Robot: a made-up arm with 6 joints. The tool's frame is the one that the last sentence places. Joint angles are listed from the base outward.
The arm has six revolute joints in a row. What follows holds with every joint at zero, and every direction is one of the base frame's. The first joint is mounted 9.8 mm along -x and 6.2 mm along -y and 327.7 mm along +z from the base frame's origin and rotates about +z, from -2.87 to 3.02 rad. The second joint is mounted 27.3 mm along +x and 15.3 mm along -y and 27.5 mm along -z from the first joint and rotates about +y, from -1.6 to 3 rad. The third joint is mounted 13.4 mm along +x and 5.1 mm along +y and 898.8 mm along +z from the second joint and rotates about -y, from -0.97 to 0.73 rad. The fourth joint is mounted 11.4 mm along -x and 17.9 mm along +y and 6.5 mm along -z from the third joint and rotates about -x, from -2.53 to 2.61 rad. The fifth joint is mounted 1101.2 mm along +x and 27.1 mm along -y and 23 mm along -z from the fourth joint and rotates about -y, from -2.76 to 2.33 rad. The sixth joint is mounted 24.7 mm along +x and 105.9 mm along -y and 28 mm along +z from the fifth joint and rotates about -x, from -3.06 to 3.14 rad. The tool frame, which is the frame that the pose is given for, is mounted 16.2 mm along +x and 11.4 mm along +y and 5.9 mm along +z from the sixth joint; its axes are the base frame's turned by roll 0.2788, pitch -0.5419 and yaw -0.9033 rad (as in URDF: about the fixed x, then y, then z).
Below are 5 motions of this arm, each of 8 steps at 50 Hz.
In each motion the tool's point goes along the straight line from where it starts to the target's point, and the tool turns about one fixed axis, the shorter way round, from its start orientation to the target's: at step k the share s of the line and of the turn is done. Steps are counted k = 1, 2, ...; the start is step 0. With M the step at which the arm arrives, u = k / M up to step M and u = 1 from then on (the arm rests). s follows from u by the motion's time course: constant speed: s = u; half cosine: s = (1 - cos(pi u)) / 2; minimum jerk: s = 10 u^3 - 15 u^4 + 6 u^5.
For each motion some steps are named. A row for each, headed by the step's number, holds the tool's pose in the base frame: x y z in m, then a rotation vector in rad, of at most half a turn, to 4 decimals.
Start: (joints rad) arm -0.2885 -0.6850 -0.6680 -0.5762 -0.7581 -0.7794
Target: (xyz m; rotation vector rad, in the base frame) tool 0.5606 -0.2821 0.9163 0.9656 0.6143 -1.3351
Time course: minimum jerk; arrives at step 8
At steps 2, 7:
2: 0.5575 -0.2684 0.9277 0.9301 0.6093 -1.3215
7: 0.5605 -0.2819 0.9165 0.9650 0.6142 -1.3349

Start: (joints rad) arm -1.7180 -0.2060 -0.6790 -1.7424 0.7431 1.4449
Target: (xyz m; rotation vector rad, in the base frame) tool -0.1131 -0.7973 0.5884 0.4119 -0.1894 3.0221
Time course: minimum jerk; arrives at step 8
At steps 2, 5, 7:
2: -0.1128 -0.7834 0.5622 0.4195 -0.2396 2.9706
5: -0.1130 -0.7930 0.5804 0.4143 -0.2050 3.0064
7: -0.1131 -0.7971 0.5879 0.4120 -0.1903 3.0212

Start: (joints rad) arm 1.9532 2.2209 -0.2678 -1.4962 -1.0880 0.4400
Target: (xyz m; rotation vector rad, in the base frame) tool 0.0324 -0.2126 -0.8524 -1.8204 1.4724 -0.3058
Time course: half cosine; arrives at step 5
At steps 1, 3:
1: 0.0395 -0.2465 -0.8415 -1.8117 1.4967 -0.3516
3: 0.0351 -0.2256 -0.8482 -1.8172 1.4817 -0.3233

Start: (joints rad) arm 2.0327 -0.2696 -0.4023 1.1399 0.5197 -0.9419
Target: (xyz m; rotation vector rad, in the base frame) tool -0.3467 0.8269 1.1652 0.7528 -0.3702 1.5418
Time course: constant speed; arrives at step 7
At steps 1, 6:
1: -0.3933 0.8199 1.1513 0.7670 -0.3986 1.6075
6: -0.3545 0.8257 1.1629 0.7552 -0.3749 1.5528

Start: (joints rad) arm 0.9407 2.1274 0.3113 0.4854 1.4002 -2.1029
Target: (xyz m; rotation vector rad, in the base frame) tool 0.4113 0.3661 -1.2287 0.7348 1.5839 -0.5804
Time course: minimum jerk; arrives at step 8
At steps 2, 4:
2: 0.4316 0.4125 -1.2356 0.7426 1.5348 -0.4857
4: 0.4226 0.3920 -1.2325 0.7393 1.5567 -0.5275

